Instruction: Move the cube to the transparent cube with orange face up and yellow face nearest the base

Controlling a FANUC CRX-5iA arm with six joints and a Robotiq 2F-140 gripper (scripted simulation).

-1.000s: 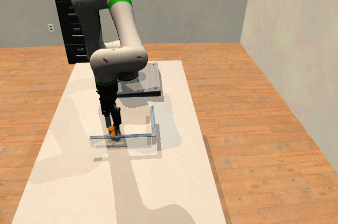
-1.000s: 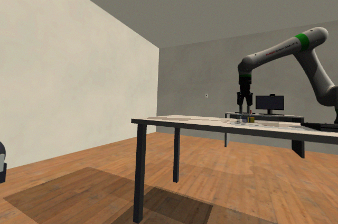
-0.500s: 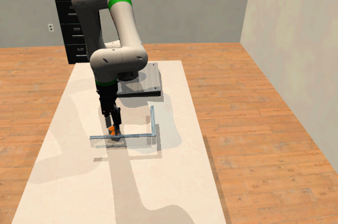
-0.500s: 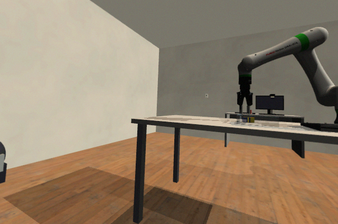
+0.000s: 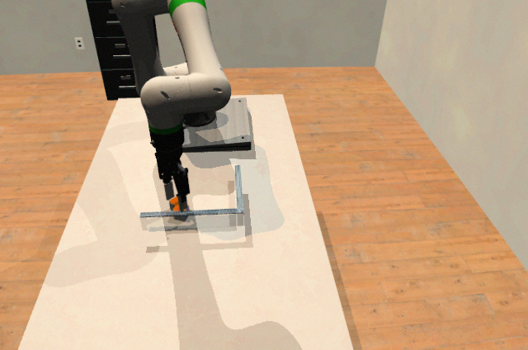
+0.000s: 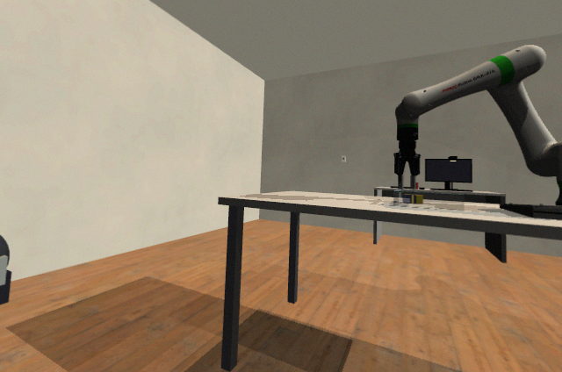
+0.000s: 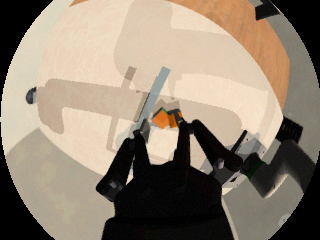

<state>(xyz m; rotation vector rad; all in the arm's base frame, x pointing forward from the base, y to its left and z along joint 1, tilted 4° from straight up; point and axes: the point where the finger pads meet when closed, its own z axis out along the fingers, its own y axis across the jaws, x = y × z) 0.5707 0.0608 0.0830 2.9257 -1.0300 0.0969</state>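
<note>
Right now my hand is 70 mm above the cube, 40 mm past it and 10 mm to the left of it. The rest, counted from my hand: short fence arm: 180 mm to the left, 110 mm behind, 50 mm below.
</note>
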